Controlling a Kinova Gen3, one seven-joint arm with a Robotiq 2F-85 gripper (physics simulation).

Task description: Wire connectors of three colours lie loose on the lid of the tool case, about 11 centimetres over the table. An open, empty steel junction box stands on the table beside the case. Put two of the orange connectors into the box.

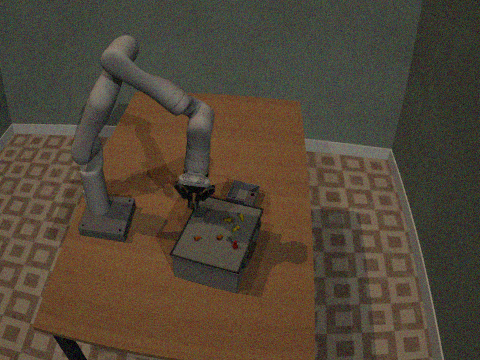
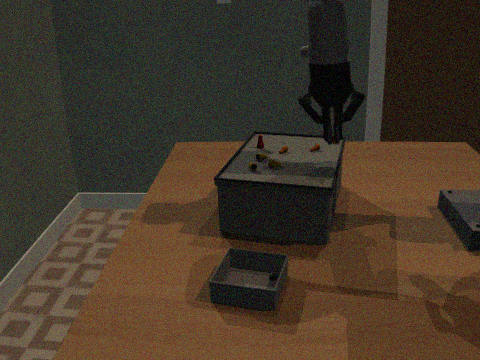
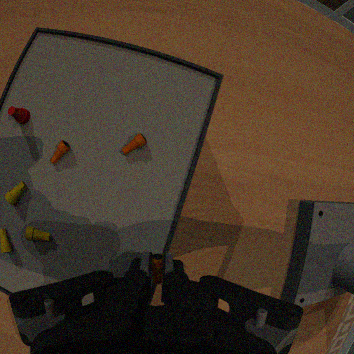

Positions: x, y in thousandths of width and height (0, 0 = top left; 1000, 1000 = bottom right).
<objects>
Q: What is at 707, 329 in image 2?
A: My gripper.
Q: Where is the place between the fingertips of my gripper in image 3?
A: At 442, 744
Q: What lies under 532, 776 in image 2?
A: A steel junction box.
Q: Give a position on a tool case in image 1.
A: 434, 726
</objects>
